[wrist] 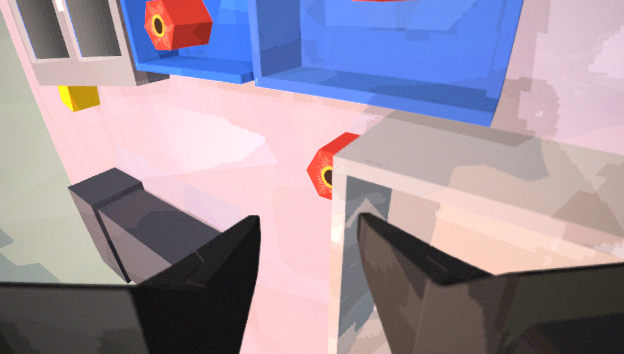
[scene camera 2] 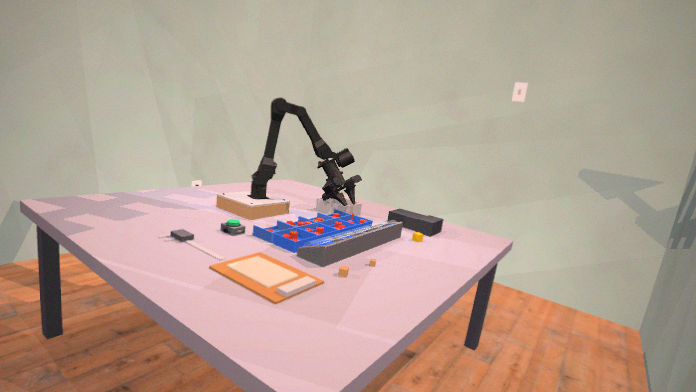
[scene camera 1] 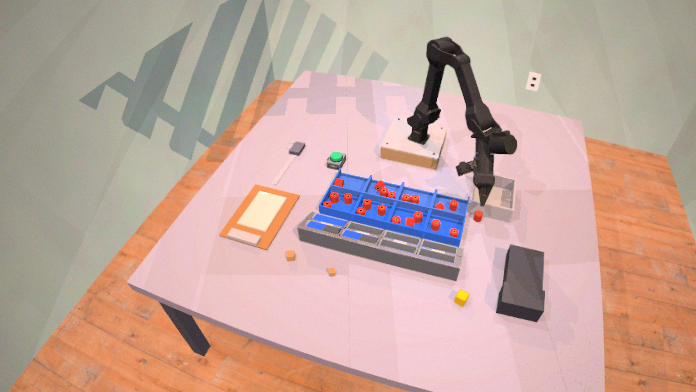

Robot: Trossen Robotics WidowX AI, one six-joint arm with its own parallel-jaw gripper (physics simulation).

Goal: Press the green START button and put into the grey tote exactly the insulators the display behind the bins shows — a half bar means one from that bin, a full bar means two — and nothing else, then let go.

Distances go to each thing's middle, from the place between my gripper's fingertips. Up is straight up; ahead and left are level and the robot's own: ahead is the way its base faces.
Scene:
I see my gripper 9 cm past the grey tote point(scene camera 1: 500, 204), 3 cm above it and 2 cm to the right of it. The rest, counted from my hand: dark box point(scene camera 1: 522, 296) 20 cm ahead, 19 cm to the left, 3 cm below; yellow cube point(wrist: 77, 98) 31 cm ahead, 5 cm to the left, 4 cm below.

